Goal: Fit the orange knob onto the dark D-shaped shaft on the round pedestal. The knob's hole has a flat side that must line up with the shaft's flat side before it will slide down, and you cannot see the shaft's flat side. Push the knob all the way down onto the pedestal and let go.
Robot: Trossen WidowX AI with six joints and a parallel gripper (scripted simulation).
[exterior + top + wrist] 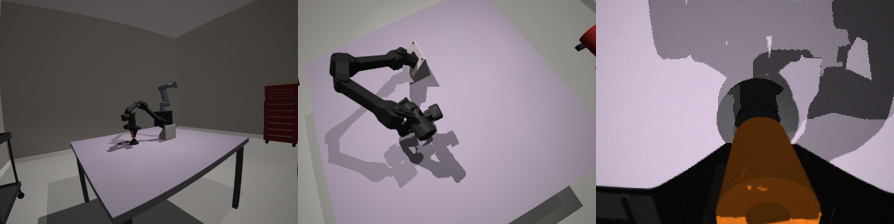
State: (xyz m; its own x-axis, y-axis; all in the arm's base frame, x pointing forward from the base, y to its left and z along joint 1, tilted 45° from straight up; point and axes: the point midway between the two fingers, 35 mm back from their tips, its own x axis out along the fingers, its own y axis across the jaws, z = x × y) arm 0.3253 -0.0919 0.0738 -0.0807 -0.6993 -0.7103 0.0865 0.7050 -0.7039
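My gripper tip is now 20 mm below the orange knob. From my gripper tip the other things lie so: dark pedestal: 40 mm below.
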